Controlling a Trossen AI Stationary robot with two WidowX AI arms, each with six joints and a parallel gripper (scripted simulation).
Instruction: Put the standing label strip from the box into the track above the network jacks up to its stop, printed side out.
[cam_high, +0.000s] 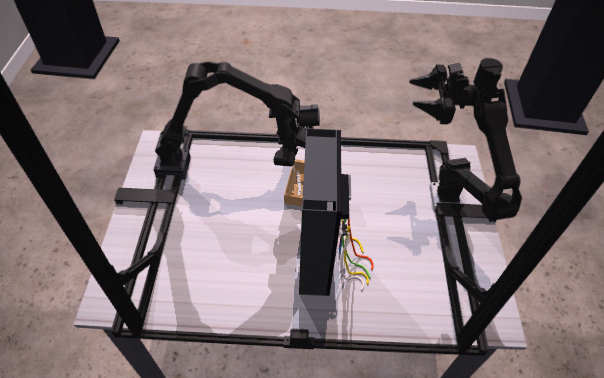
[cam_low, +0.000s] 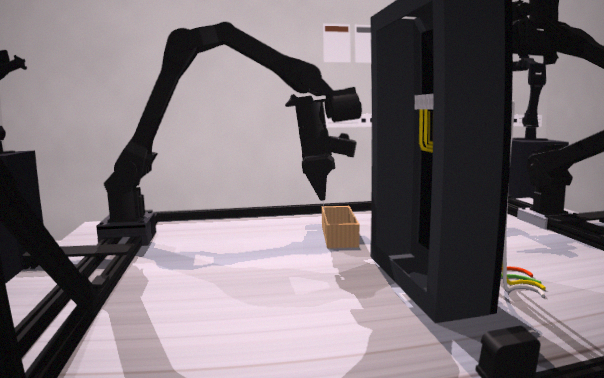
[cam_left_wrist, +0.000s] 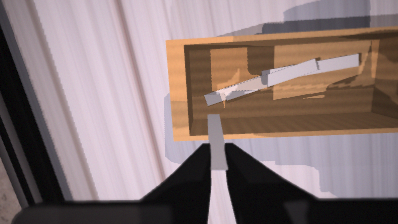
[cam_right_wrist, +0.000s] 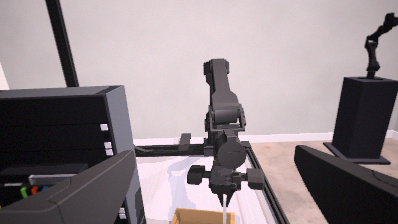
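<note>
Right now my left hand is 50 mm above the pale blue label strip and 10 mm to the left of it. The rest, counted from my left hand: black frame rail 310 mm behind, 300 mm above, 110 mm to the right; then box 90 mm below, 60 mm behind, 30 mm to the right.
</note>
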